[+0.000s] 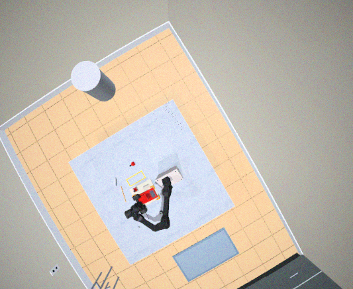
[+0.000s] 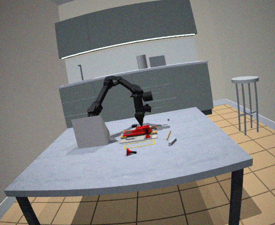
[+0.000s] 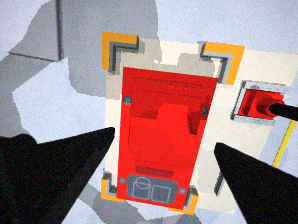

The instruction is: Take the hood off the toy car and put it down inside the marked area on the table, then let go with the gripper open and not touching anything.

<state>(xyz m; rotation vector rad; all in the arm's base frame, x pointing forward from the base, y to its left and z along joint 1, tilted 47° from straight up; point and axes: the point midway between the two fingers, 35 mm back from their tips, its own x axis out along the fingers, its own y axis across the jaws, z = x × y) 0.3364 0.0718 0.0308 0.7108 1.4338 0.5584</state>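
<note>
The red hood lies 3 cm below my gripper tip. From my gripper tip the other things lie so: orange stick 16 cm ahead, 14 cm to the right, 7 cm below.
</note>
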